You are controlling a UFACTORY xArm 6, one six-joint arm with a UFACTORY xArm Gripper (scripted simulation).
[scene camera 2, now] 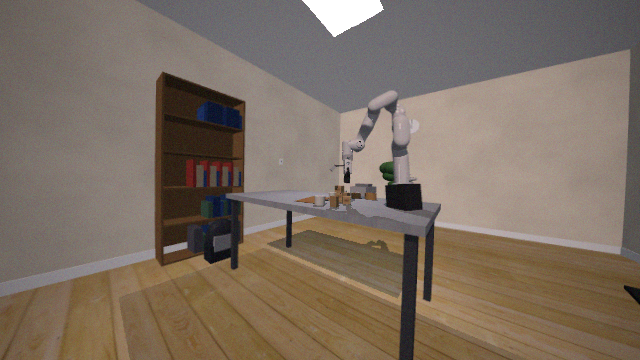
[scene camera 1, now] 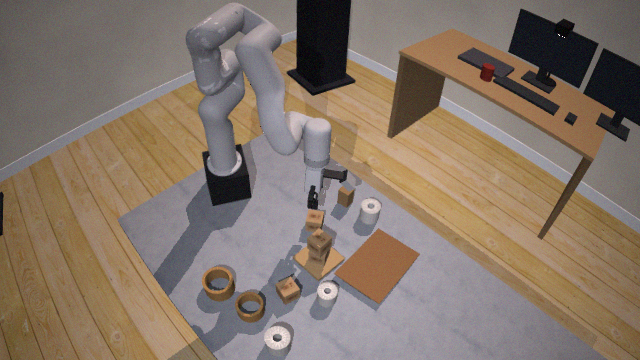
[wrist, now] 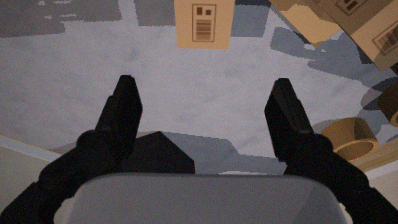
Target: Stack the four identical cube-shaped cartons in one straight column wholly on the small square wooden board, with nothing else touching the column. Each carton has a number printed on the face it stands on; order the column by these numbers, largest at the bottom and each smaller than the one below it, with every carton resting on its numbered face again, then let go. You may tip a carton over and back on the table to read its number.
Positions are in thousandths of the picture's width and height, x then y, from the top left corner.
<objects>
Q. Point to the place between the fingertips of the gripper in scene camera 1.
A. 493,549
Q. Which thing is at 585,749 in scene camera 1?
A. A brown board.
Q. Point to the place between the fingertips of the gripper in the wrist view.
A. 514,413
</objects>
